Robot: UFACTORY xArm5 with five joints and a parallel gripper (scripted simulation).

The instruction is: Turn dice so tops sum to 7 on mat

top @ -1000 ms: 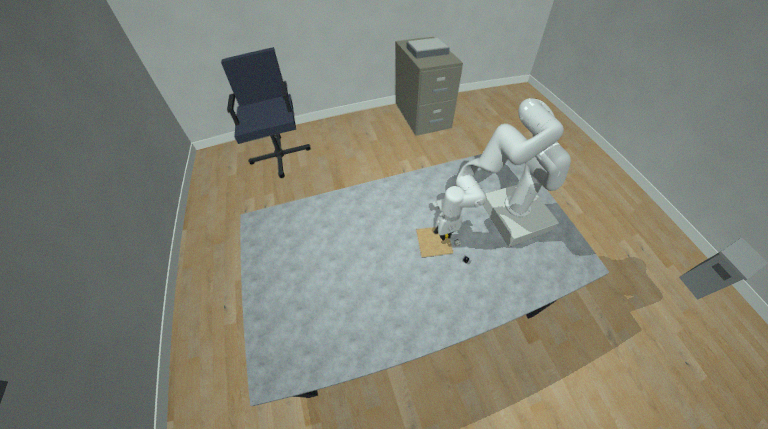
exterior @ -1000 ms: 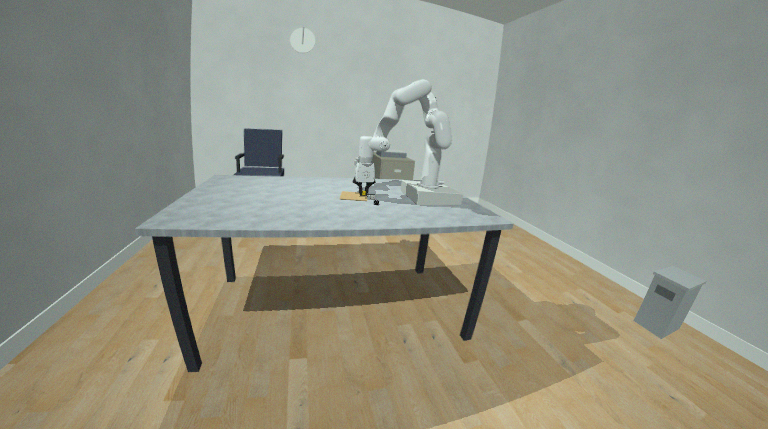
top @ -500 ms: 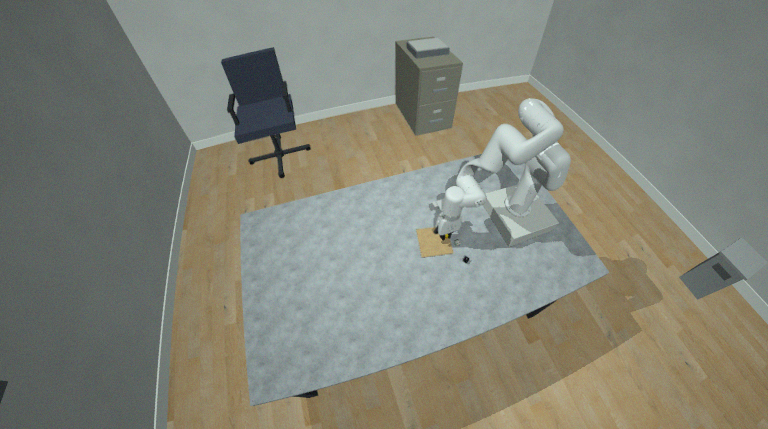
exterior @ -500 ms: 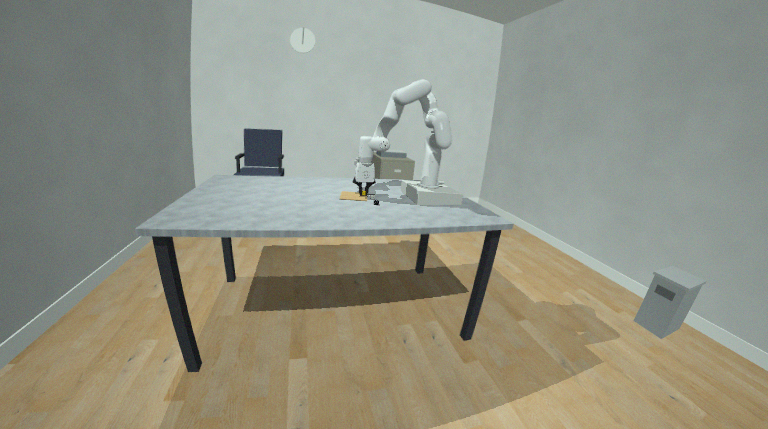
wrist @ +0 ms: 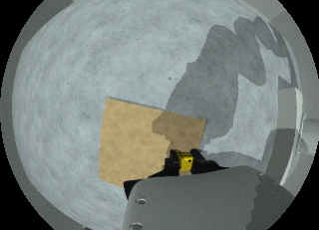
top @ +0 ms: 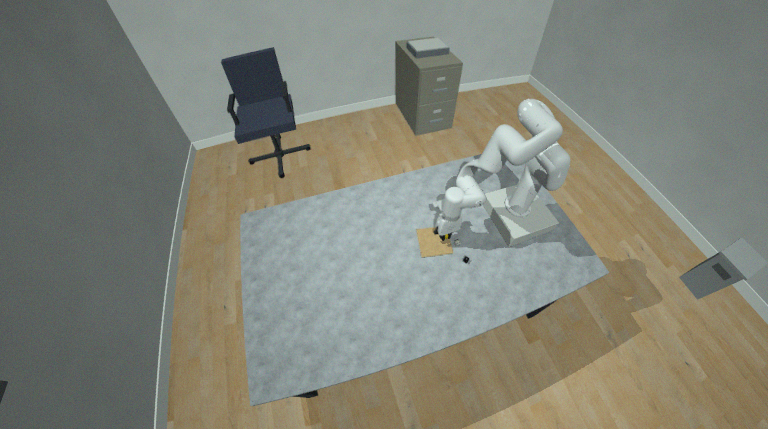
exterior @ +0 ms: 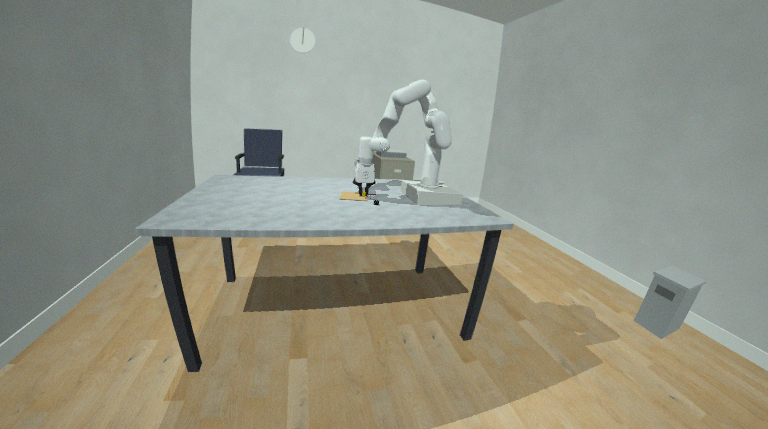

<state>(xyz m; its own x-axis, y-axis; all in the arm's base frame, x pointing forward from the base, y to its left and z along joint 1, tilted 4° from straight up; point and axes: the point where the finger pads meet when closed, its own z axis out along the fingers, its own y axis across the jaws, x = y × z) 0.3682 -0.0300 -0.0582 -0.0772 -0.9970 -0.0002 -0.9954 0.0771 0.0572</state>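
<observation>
My hand is 1 cm above the yellow die. From my hand the other things lie so: white die 5 cm to the left, 3 cm behind, 2 cm below; black die 14 cm to the left, 3 cm behind, 2 cm below; tan mat 5 cm ahead, 2 cm below.
</observation>
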